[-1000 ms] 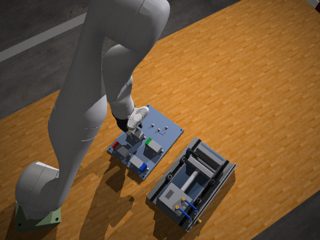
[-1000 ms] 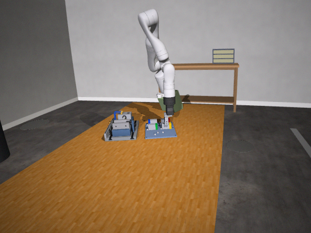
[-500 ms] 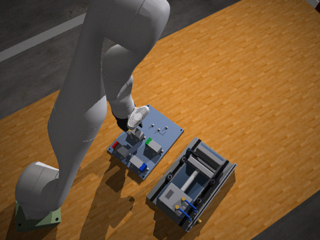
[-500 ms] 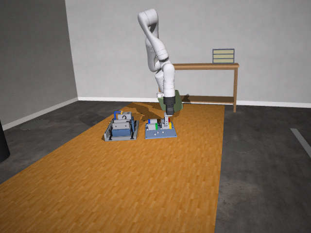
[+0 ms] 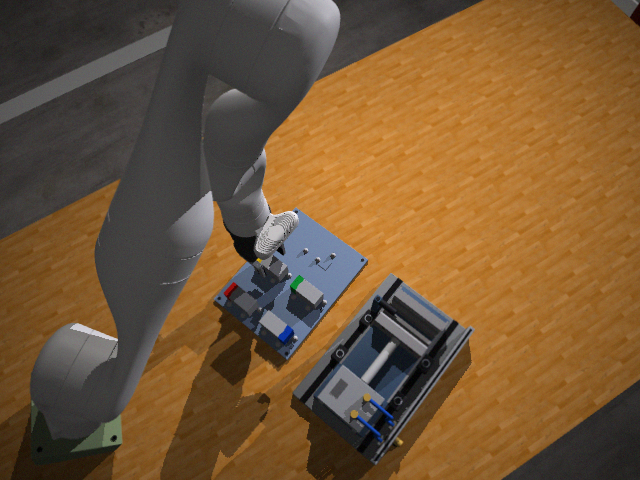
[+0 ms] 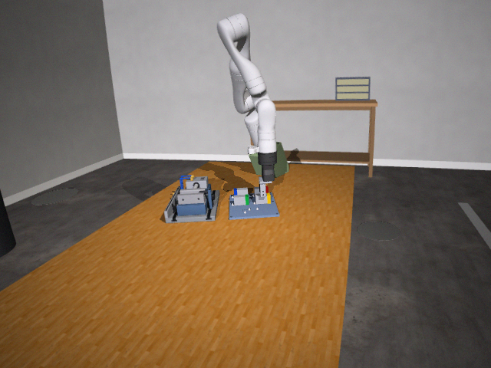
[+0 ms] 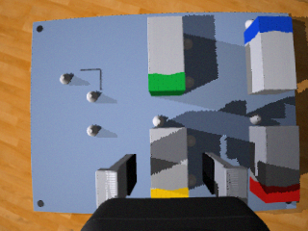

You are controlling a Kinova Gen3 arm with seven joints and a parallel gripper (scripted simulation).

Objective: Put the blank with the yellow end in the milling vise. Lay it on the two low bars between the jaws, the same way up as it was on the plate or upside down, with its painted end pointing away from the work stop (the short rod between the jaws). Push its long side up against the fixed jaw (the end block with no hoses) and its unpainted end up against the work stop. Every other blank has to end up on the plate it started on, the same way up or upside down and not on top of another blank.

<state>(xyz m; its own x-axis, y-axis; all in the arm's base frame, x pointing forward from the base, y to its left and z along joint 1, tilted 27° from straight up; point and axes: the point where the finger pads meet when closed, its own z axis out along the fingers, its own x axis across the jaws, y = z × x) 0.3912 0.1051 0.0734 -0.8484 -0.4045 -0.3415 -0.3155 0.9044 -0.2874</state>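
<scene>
Now: hand 4 cm above the yellow-ended blank. From my hand the other things lie so: blue plate (2 cm ahead, 4 cm to the right, 6 cm below); then red-ended blank (8 cm behind, 3 cm to the right, 4 cm below); then green-ended blank (3 cm ahead, 8 cm to the right, 4 cm below).
</scene>
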